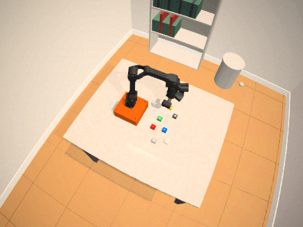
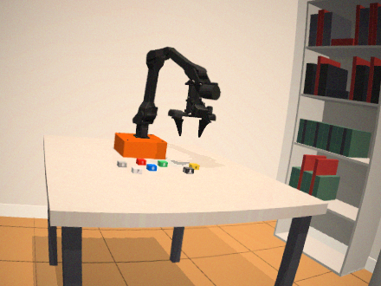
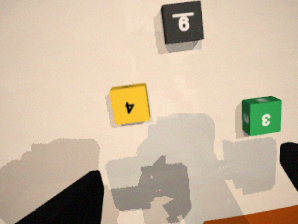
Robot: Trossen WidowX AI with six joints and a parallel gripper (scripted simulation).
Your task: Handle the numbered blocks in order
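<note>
Now: the blue block 16 cm to the right of my gripper tip, 12 cm below it and 5 cm ahead of it. Round my gripper tip: yellow block 12 cm below, 4 cm to the left; then green block 12 cm below, 9 cm to the right, 2 cm behind; then black block 12 cm below, 7 cm ahead, 2 cm to the right.
</note>
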